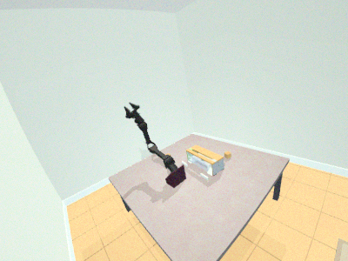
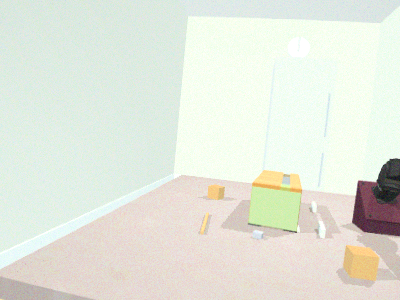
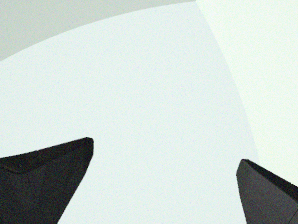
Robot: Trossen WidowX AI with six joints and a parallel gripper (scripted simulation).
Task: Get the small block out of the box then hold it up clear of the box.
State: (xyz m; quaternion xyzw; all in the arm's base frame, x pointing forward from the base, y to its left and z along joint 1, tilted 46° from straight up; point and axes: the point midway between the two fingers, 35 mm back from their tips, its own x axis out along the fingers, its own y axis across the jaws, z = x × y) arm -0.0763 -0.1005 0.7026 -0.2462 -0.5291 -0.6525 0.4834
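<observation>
The box lies 32 cm ahead of my gripper tip, 52 cm to the right of it and 65 cm below it. Round my gripper tip: thin orange strip 61 cm ahead, 32 cm to the right, 71 cm below.
</observation>
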